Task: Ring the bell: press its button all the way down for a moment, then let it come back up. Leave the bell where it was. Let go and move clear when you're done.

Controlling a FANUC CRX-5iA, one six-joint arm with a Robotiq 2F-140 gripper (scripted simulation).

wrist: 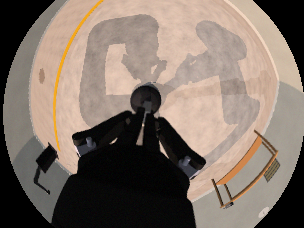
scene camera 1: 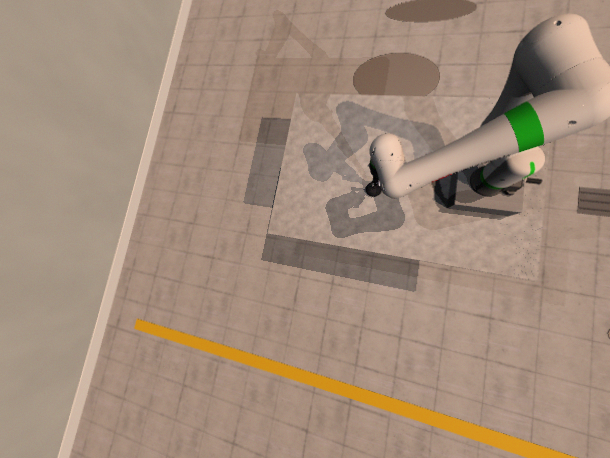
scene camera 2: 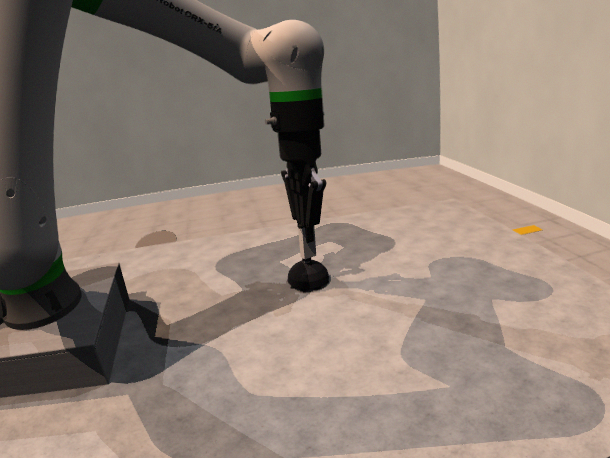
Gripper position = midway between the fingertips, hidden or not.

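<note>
Through scene camera 2 I see a black dome bell [scene camera 2: 305, 275] and also my gripper [scene camera 2: 308, 256]. The wrist view, for its part, gives me my gripper [wrist: 147, 107].
</note>
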